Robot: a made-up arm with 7 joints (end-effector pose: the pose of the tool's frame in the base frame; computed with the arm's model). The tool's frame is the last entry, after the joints.
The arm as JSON. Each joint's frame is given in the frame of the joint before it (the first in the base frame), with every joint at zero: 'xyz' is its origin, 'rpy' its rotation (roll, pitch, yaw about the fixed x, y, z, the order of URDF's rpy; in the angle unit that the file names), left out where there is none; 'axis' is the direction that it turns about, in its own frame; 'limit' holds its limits. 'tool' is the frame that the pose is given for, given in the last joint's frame.
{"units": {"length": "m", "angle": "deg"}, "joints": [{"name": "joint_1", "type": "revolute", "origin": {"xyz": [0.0, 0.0, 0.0], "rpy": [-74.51, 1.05, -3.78]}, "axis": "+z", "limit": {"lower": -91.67, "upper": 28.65}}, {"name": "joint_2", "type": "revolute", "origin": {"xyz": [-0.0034, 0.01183, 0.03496], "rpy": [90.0, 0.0, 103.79]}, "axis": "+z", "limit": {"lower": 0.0, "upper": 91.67}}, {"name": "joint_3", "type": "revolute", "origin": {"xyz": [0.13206, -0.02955, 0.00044], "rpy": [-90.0, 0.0, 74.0]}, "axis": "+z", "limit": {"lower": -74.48, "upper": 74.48}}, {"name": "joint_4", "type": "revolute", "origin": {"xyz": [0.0, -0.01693, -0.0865], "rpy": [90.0, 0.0, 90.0]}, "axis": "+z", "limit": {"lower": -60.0, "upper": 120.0}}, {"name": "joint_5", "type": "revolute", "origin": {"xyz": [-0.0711, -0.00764, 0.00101], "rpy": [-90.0, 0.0, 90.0]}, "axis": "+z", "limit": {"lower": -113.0, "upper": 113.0}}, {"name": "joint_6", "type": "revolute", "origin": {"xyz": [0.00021, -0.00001, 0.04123], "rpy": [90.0, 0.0, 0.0]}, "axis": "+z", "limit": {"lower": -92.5, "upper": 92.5}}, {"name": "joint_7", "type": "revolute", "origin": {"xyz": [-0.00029, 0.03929, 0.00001], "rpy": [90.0, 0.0, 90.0]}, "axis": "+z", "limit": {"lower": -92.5, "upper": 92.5}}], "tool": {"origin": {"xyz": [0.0, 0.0, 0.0]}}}
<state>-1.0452 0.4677 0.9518 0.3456 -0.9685 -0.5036 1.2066</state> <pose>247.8 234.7 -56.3 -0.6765 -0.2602 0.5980 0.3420</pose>
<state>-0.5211 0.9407 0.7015 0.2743 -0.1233 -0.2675 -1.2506</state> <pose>177.5 292.2 -30.3 0.4295 -0.0680 -0.2577 0.8628</pose>
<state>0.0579 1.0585 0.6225 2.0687 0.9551 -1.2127 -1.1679</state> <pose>-72.6 315.7 -184.9 -0.0100 0.6149 -0.4636 0.6379</pose>
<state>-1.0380 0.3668 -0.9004 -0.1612 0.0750 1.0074 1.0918</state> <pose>251.8 -39.5 -127.2 0.4371 -0.2087 0.2055 0.8504</pose>
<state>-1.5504 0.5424 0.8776 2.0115 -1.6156 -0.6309 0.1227</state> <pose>334.3 121.3 -113.2 -0.7472 0.0294 0.5314 0.3981</pose>
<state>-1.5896 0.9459 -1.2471 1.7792 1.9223 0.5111 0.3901</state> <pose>296.5 266.0 23.2 -0.9373 -0.1633 -0.0915 0.2939</pose>
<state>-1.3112 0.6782 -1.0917 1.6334 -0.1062 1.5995 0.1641</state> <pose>267.5 217.4 -107.1 0.4197 0.7022 0.5176 0.2505</pose>
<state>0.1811 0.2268 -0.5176 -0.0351 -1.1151 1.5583 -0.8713</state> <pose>-18.8 11.3 -274.4 -0.5725 0.6225 -0.5064 0.1682</pose>
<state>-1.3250 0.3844 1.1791 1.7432 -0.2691 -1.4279 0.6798</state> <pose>315.5 126.7 -135.0 -0.3939 -0.2375 0.6984 0.5484</pose>
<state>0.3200 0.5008 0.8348 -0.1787 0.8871 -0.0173 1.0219</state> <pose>13.3 257.2 -148.6 0.7143 -0.1683 0.5277 0.4278</pose>
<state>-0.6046 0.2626 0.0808 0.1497 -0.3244 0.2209 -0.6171</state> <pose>252.1 84.3 -180.5 -0.0454 -0.0060 -0.3350 0.9411</pose>
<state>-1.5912 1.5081 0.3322 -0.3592 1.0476 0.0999 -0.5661</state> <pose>58.6 173.4 199.4 0.6957 -0.3039 0.5696 0.3148</pose>
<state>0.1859 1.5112 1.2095 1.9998 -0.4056 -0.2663 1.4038</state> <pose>-60.2 391.7 -34.8 -0.1933 -0.0889 -0.9761 0.0443</pose>
